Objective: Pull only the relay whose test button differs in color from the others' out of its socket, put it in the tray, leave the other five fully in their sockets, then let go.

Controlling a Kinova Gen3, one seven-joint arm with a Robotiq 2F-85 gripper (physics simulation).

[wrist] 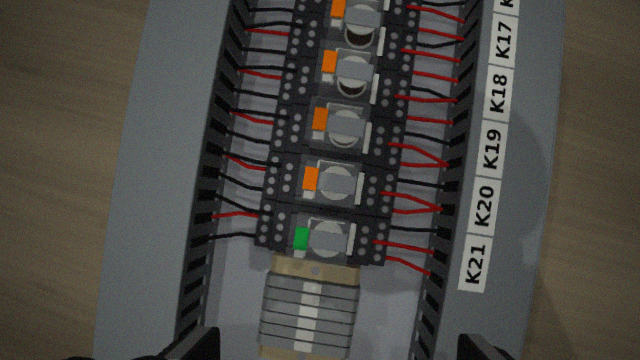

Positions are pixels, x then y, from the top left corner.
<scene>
relay: 318, 239
relay: 335, 182
relay: 334, 125
relay: 346, 71
grey mounting panel: 239, 268
</scene>
